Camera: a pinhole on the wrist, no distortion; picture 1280 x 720 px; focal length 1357.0 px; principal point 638.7 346.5 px. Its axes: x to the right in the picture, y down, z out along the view. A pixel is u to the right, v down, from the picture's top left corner.
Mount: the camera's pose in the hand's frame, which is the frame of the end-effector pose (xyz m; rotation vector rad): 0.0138 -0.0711 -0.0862 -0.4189 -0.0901 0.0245
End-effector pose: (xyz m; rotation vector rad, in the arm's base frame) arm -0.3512 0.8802 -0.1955 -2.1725 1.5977 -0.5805
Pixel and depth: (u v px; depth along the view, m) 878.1 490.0 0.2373
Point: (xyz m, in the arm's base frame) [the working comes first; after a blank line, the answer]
In the camera's frame: 0.0419 0.0251 0.2373

-0.3162 0.8415 -0.3219
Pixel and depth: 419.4 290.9 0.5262
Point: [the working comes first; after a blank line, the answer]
In the camera's frame: -0.0850 -0.0216 0.5262

-0.2670 0.9846 -0.6026
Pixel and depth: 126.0 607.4 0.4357
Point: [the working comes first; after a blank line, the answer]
In the camera's frame: -0.1646 0.0838 0.4357

-0.4017 1.0294 -0.5288
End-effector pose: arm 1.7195 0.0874 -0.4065 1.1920 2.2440 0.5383
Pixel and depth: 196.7 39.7 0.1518
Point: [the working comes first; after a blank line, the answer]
In the camera's frame: -0.0494 -0.0343 0.1518

1.7539 0.0289 -0.4656
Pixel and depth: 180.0 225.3 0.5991
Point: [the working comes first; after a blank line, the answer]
In the camera's frame: -0.2025 -0.0535 0.5991

2.1935 -0.0131 -0.6355
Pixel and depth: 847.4 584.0 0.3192
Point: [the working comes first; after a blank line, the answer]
In the camera's frame: 0.0491 0.0559 0.3192

1.8898 0.1916 -0.4958
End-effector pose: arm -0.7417 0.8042 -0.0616 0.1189 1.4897 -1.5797
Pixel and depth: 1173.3 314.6 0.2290
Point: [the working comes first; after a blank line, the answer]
In the camera's frame: 0.0902 -0.0054 0.2290

-0.7086 0.6545 -0.0942
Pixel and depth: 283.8 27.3 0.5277
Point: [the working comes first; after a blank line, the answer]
In the camera's frame: -0.1380 -0.1241 0.5277

-0.4124 0.5435 0.1411
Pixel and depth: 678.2 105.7 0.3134
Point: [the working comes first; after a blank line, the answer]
In the camera's frame: 0.0091 -0.0556 0.3134

-0.6234 0.6248 -0.0043
